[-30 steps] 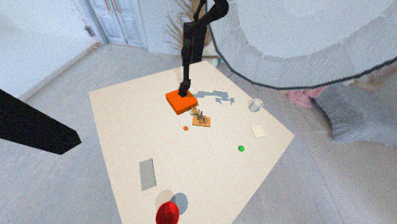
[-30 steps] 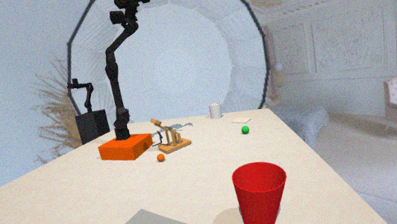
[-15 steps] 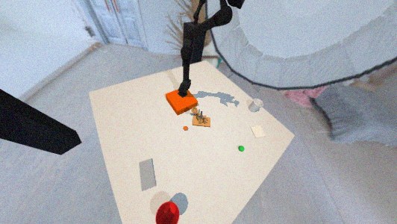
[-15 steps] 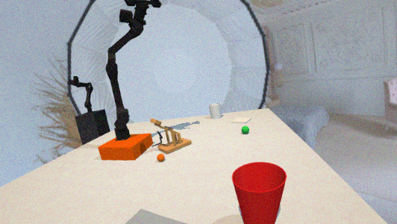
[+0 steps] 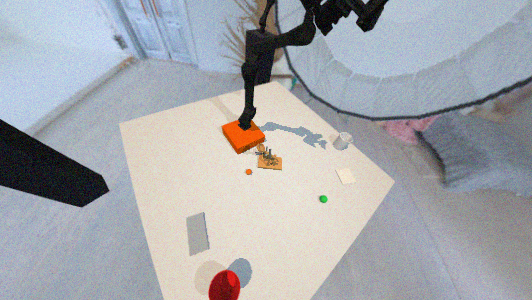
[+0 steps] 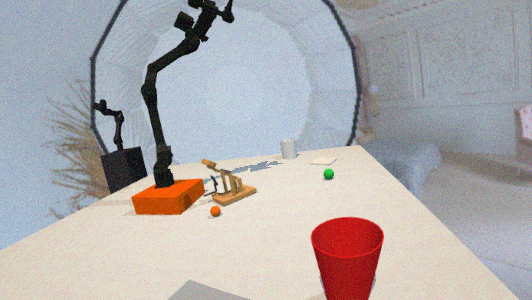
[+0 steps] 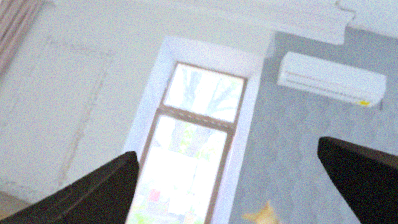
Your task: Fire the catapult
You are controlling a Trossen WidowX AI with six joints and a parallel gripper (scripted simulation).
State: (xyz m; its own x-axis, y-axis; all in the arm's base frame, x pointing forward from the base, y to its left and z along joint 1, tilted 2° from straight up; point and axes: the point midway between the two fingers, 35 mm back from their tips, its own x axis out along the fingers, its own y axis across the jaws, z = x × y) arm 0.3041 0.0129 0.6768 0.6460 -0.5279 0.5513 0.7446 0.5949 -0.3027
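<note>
Right now my gripper tip is 110 mm past the catapult, 70 mm to the left of it and 680 mm above it. Round my gripper tip: orange ball: 110 mm behind, 190 mm to the right, 730 mm below; green ball: 280 mm ahead, 20 mm to the right, 730 mm below; white flat pad: 330 mm ahead, 220 mm to the left, 750 mm below.
</note>
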